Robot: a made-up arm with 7 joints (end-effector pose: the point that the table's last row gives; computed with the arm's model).
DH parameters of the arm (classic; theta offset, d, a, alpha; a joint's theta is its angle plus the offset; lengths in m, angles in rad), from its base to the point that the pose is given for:
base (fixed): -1.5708 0.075 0 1.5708
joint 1: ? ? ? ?
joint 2: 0 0.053 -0.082 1.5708
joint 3: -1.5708 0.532 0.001 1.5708
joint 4: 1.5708 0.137 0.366 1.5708
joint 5: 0 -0.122 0.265 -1.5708
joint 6: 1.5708 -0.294 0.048 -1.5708
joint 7: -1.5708 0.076 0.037 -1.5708
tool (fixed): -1.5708 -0.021 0 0
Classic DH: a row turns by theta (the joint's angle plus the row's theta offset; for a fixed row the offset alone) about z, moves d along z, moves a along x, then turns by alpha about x.
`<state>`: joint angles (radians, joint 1 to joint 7).
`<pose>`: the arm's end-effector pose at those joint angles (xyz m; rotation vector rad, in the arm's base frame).
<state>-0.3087 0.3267 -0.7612 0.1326 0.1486 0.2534 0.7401</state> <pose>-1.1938 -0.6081 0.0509 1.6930 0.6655 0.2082</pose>
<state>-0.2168 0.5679 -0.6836 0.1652 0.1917 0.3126 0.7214</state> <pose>-1.0551 -0.8241 0.0929 1.3878 0.8717 0.3435</pose>
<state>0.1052 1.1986 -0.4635 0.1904 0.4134 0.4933 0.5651</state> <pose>-0.5751 -1.1345 0.4583 0.3814 1.1784 0.5065</pose>
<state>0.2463 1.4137 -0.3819 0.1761 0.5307 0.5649 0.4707</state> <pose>-0.3960 -1.1331 0.6385 0.0034 1.2109 0.5248</pose>
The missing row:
joint 1: 0 0.212 0.105 -1.5708
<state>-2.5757 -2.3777 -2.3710 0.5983 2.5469 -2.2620 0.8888</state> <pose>-0.0889 -0.7107 0.2065 0.3885 2.6517 -1.6206</pose>
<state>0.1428 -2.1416 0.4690 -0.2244 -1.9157 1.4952 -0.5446</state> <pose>0.1748 0.3296 0.1186 -0.2955 2.0045 0.2665</pose>
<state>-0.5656 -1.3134 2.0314 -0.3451 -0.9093 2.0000 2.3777</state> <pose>-0.2991 0.4202 0.6779 -0.9088 0.6354 -2.4024</pose>
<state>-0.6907 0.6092 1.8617 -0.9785 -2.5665 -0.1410 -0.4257</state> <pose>-0.7966 -0.2296 -0.3790 1.6987 -0.2397 -1.9369</pose>
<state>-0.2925 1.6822 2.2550 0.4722 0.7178 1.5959 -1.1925</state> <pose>-0.4063 -1.1923 -0.5502 -1.4607 0.0915 -0.8043</pose>
